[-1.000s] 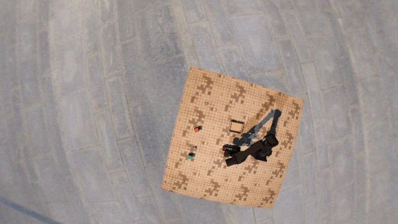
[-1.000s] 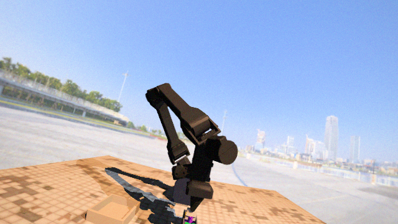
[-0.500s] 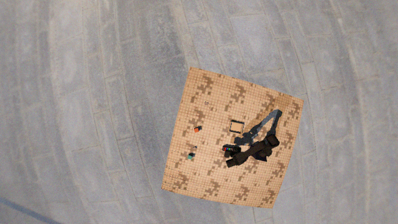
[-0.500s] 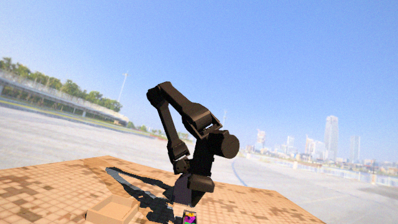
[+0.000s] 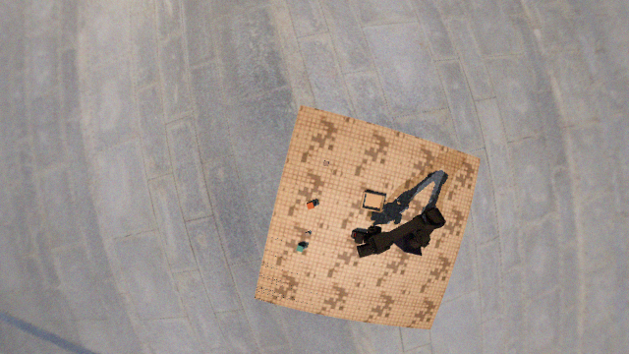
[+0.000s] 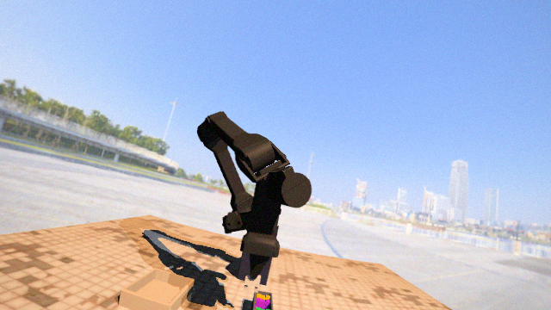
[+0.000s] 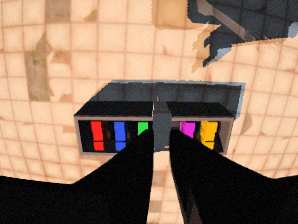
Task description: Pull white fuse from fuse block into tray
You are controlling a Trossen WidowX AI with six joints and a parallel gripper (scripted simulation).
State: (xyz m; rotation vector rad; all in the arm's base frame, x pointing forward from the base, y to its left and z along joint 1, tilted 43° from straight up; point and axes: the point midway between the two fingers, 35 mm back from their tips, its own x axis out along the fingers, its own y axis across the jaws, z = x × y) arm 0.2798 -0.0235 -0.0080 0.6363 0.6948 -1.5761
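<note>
The brown tray lies 1 cm behind my gripper tip, 18 cm to the right of it and 9 cm below it. Also, from my gripper tip: green fuse (1 cm ahead, 3 cm to the left, 7 cm below); purple fuse (3 cm behind, 3 cm to the left, 7 cm below); white fuse (1 cm below).
</note>
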